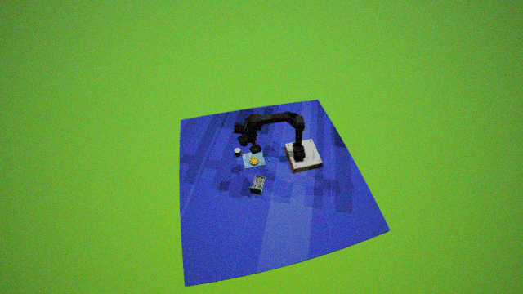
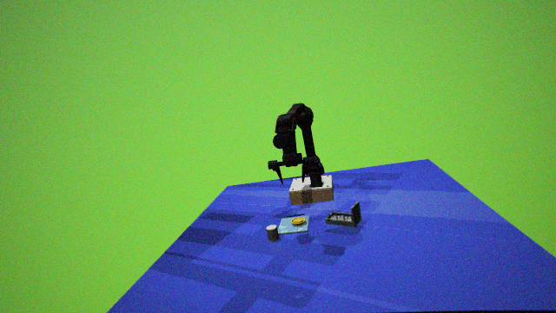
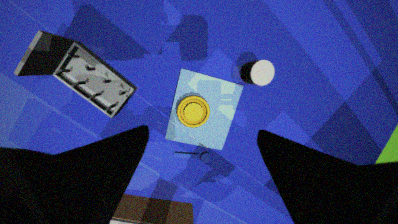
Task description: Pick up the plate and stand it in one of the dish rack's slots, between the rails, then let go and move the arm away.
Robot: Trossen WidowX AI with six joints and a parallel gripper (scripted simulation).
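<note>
Now: the yellow plate 3 cm behind my gripper tip, 2 cm to the right of it and 18 cm below it. From my gripper tip the other things lie so: grey dish rack (4 cm behind, 17 cm to the left, 17 cm below).
</note>
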